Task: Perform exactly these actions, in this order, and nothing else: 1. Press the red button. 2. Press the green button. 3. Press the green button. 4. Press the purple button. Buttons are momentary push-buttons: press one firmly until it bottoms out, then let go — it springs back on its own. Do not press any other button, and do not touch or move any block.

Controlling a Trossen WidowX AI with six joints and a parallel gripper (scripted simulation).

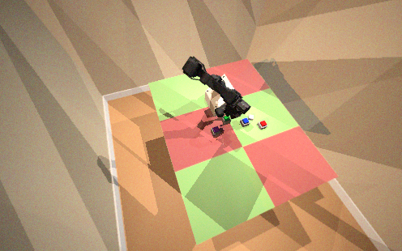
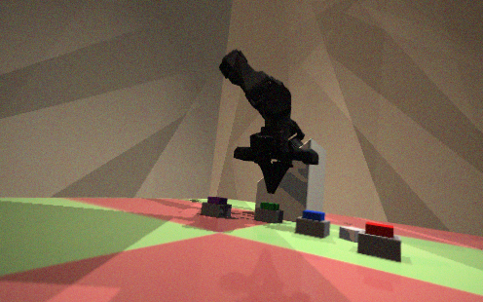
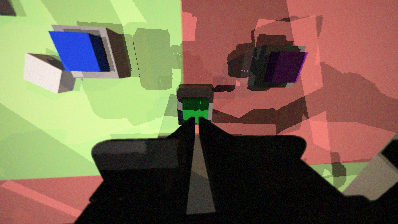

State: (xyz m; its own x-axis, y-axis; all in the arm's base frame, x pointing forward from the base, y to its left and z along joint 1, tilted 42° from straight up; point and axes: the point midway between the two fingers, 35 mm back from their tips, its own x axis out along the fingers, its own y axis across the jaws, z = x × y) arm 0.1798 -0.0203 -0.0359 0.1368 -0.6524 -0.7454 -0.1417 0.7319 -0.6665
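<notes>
My gripper tip is 50 mm short of the blue button, 120 mm to the right of it and 30 mm above it.
</notes>
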